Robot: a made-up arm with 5 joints.
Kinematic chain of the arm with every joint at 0, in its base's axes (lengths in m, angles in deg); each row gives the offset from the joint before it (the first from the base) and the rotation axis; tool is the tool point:
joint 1: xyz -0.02 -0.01 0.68 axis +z
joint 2: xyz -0.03 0.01 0 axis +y
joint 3: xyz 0.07 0 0.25 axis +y
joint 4: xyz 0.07 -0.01 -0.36 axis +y
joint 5: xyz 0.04 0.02 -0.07 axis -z
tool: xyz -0.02 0 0
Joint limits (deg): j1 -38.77..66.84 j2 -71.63..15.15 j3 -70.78..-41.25 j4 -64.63..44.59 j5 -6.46..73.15
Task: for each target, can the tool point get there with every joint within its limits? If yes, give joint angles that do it. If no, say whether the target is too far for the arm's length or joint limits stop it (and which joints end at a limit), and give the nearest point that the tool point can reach.
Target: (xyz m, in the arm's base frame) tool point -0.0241 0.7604 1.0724
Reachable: no: too far | nearest point 0.1245 0.4272 0.9404 | short by 0.388 m
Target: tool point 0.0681 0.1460 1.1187
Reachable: yes | joints 52.69 -54.40 -55.74 -3.24 12.95
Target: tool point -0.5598 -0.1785 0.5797
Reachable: no: joint limits stop it (at a limit: joint 2, joint 3, joint 4, joint 5) | nearest point -0.1618 -0.0543 1.2000 | short by 0.747 m
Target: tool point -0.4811 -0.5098 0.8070
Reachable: no: joint limits stop it (at a limit: joint 2, joint 3, joint 4, joint 5) | nearest point -0.1208 -0.1192 1.2000 | short by 0.661 m
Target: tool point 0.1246 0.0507 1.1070
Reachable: yes | joints 9.64 -60.93 -53.34 20.09 51.35
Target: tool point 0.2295 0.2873 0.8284
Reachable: yes | joints 44.35 -18.43 -47.40 21.03 65.17
